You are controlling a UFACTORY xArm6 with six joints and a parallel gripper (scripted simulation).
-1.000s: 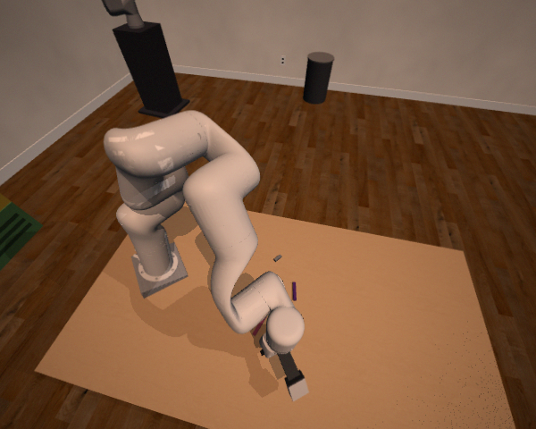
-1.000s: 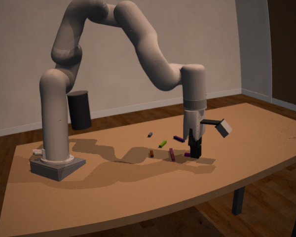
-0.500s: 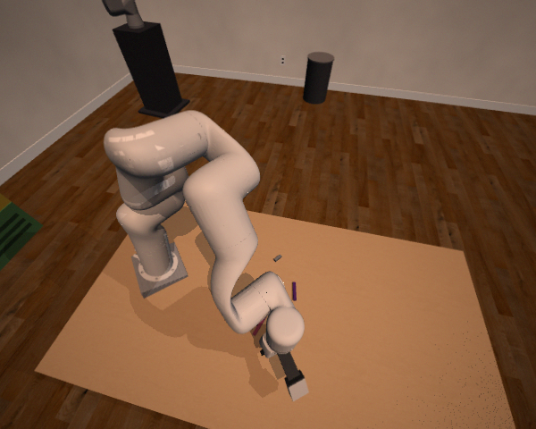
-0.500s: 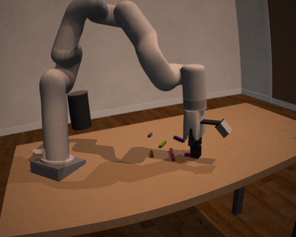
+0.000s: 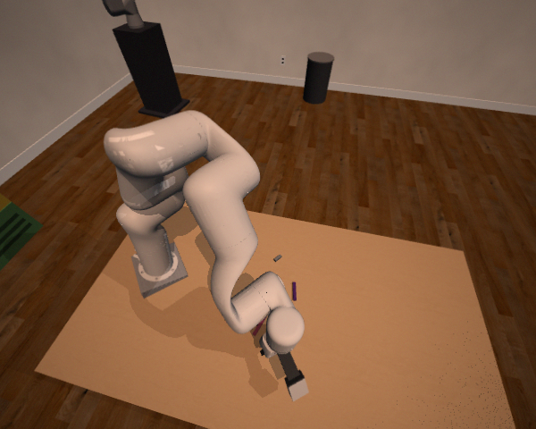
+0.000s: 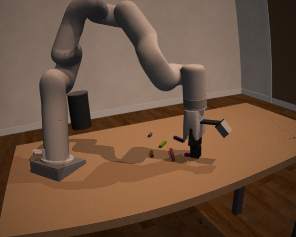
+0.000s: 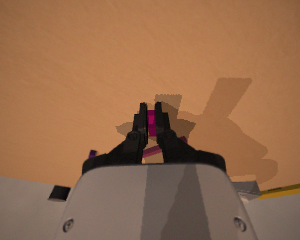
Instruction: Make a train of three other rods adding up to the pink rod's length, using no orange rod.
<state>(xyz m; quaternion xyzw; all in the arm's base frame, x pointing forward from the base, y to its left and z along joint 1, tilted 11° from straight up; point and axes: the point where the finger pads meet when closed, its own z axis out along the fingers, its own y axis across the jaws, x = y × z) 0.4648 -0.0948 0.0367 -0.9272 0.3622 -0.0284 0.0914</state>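
Right now the lime rod is 15 cm to the left of my hand, 7 cm behind it and 2 cm below it. The rest, counted from my hand: purple rod: 17 cm to the left, 2 cm below; then orange rod: 13 cm behind, 8 cm to the left, 2 cm below; then pink rod: 7 cm behind, 5 cm to the left, 2 cm below.
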